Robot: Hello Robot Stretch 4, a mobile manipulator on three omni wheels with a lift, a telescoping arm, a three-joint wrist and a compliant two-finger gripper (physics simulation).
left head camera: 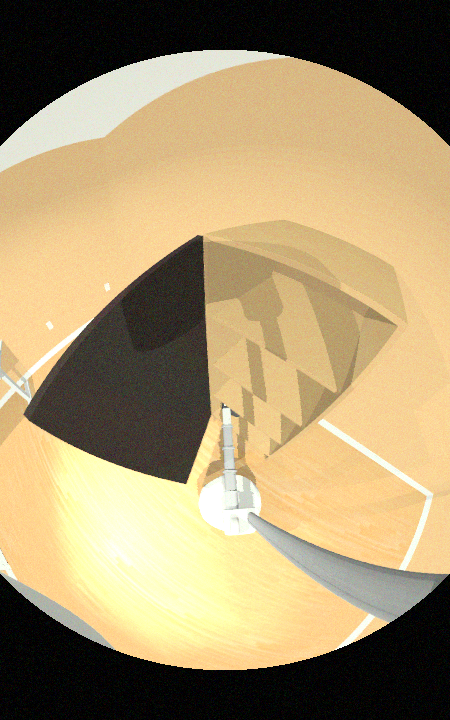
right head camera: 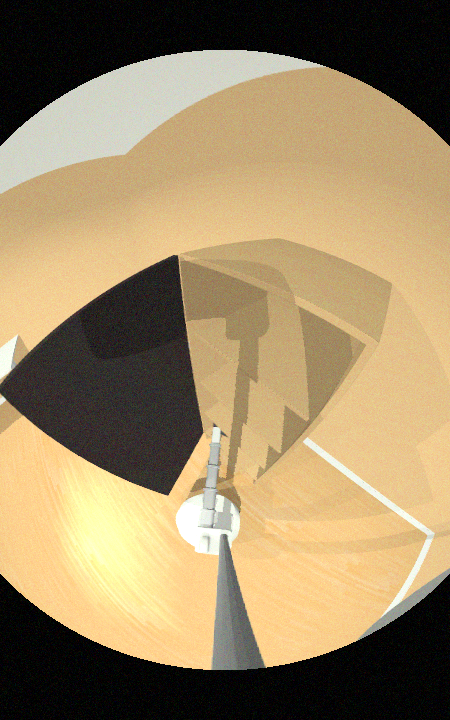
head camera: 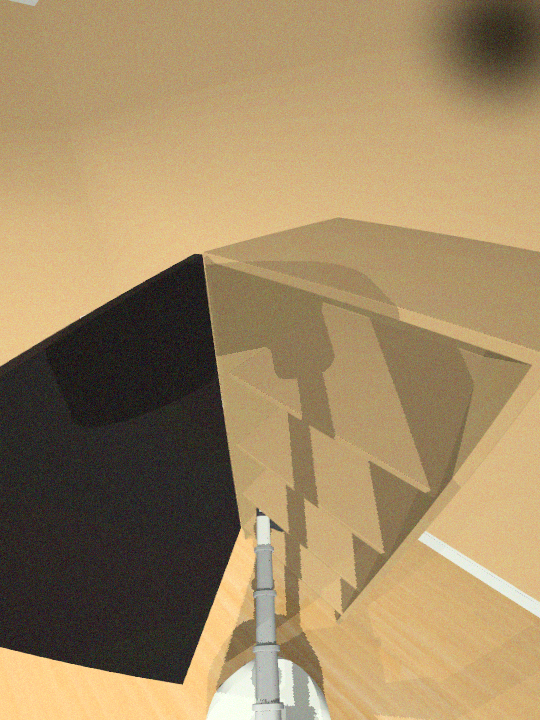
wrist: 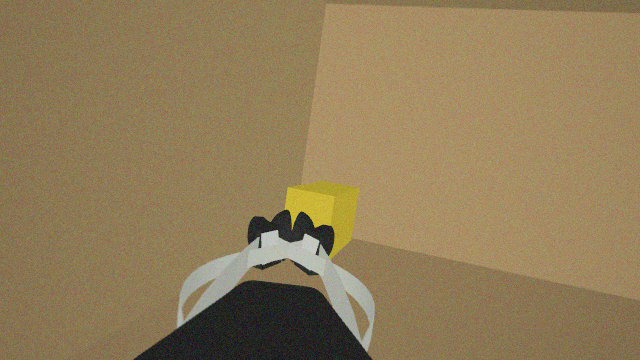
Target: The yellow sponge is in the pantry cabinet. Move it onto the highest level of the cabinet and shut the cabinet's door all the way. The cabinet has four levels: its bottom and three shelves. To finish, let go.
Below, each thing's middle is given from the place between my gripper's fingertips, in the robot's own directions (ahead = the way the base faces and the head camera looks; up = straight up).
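Scene:
So you can picture the yellow sponge point(wrist: 326, 203), my hand is 60 mm to the left of it and 70 mm short of it, and it's 10 mm above the sponge.

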